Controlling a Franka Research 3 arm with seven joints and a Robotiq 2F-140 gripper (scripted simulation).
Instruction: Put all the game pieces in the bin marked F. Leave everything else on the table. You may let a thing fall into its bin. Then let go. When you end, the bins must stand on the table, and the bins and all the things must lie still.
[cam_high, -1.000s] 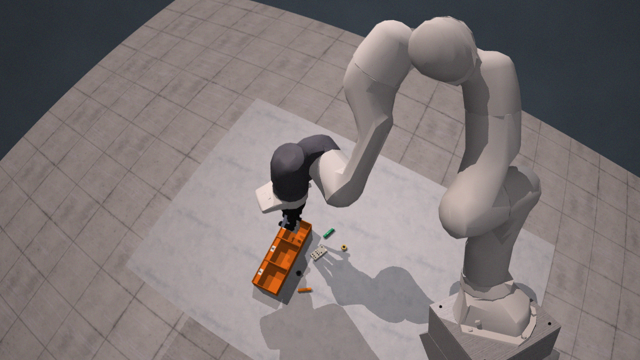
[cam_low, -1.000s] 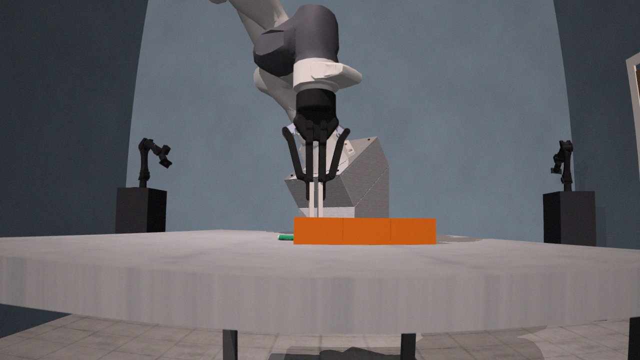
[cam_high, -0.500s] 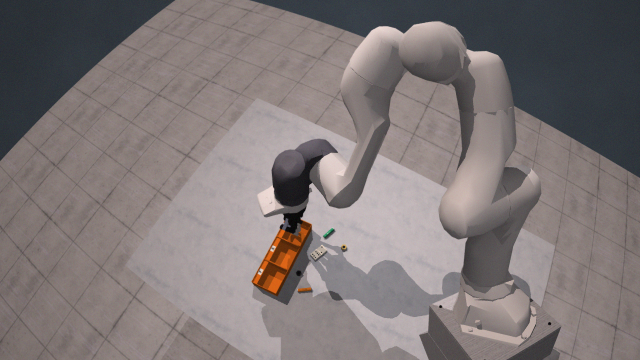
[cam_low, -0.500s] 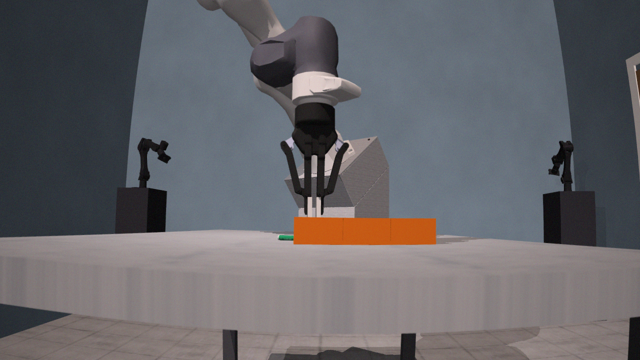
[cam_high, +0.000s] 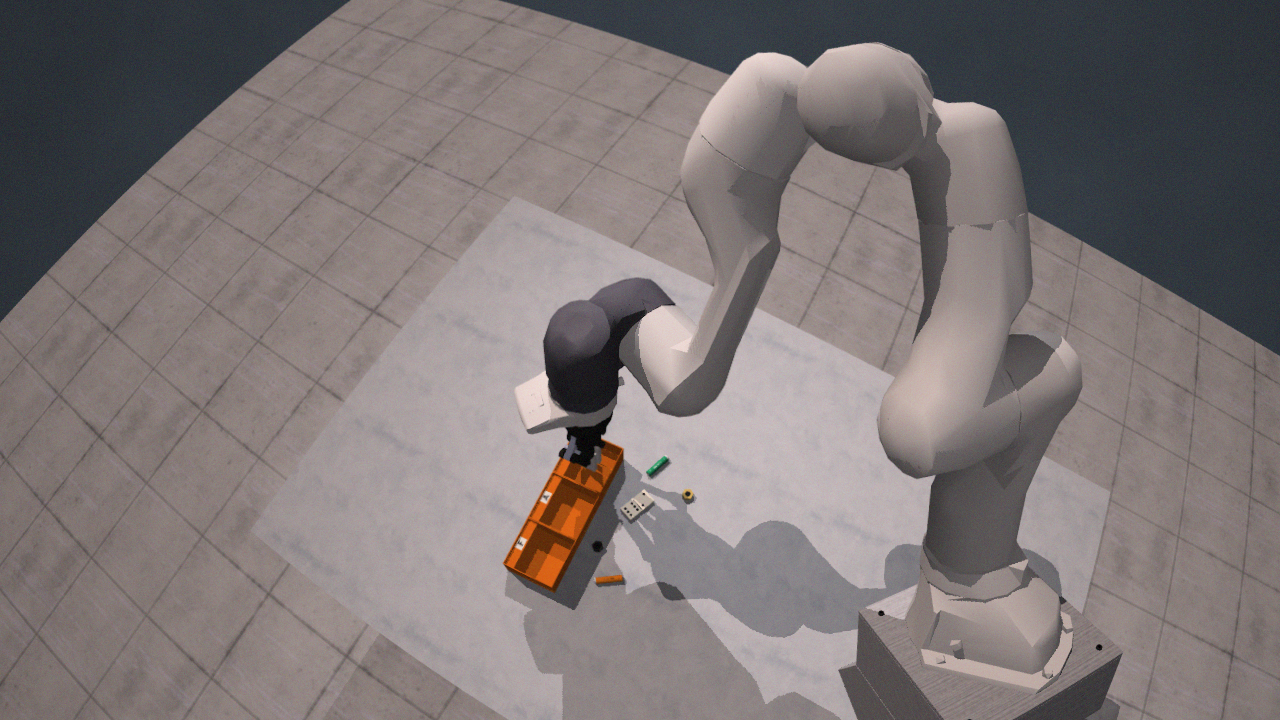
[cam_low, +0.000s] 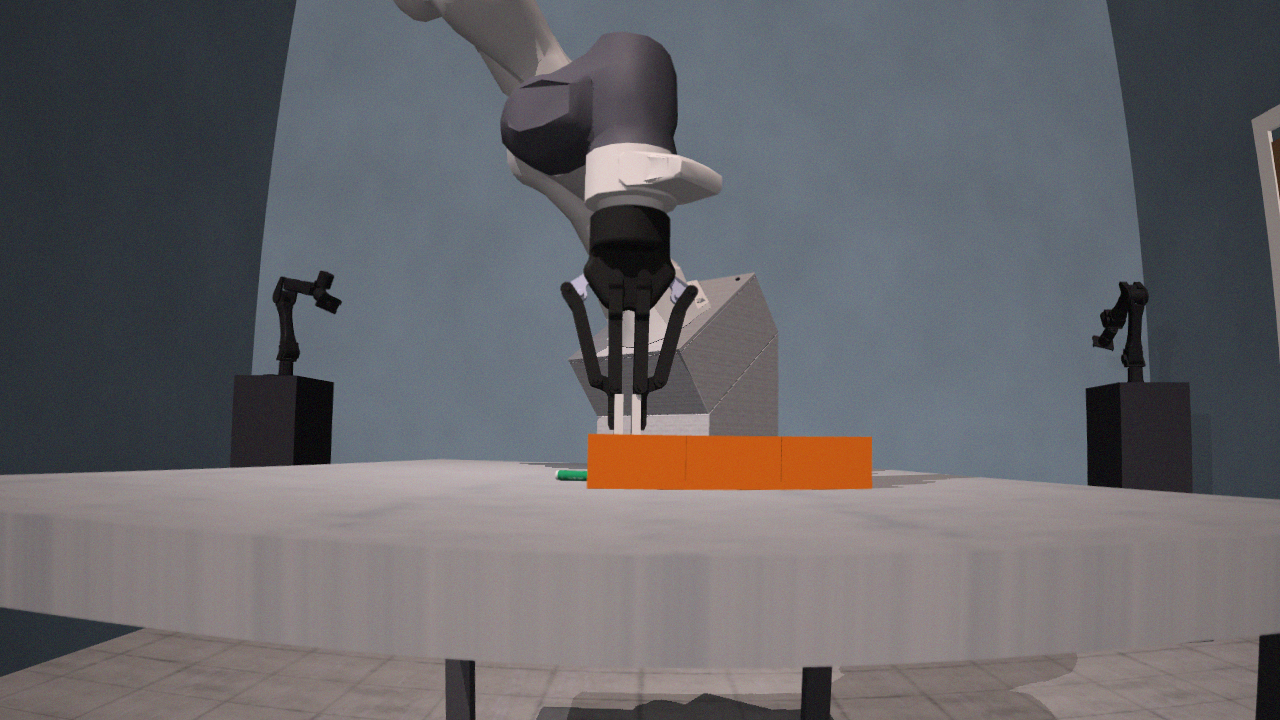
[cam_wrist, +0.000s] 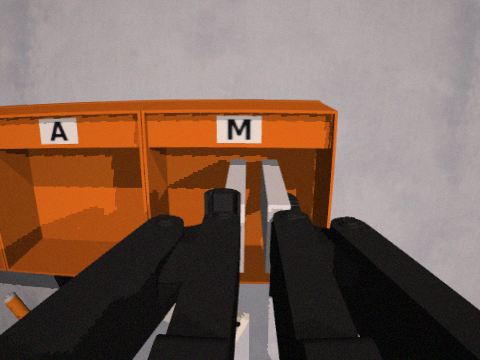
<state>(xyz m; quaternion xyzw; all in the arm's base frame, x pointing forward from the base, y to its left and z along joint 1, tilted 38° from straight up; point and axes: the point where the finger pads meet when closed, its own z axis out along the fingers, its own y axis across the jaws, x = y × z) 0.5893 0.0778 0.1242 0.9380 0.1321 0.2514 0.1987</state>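
The orange bin is 90 mm to the left of my hand, 30 mm below it and 20 mm behind it. Round my hand: green cylinder (90 mm behind, 60 mm to the right, 50 mm below); then black nut (100 mm to the left, 90 mm behind, 50 mm below); then white domino (100 mm behind, 40 mm below, 10 mm to the left).
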